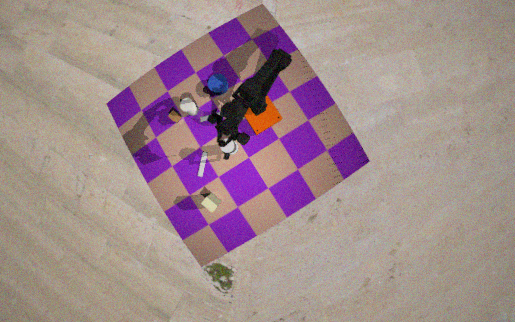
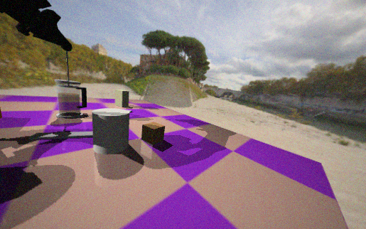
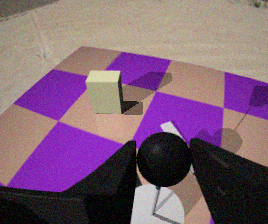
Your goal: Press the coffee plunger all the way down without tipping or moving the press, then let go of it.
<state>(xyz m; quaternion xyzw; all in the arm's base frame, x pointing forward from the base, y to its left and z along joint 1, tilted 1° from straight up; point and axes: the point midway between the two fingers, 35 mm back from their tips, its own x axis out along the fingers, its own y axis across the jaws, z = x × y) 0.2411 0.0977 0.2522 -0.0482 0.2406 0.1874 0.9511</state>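
The coffee press lies 140 mm below my gripper tip and 10 mm to the left of it. Round my gripper tip: brown cube: 360 mm to the right, 250 mm below, 180 mm ahead; cream block: 250 mm ahead, 220 mm below, 210 mm to the left.
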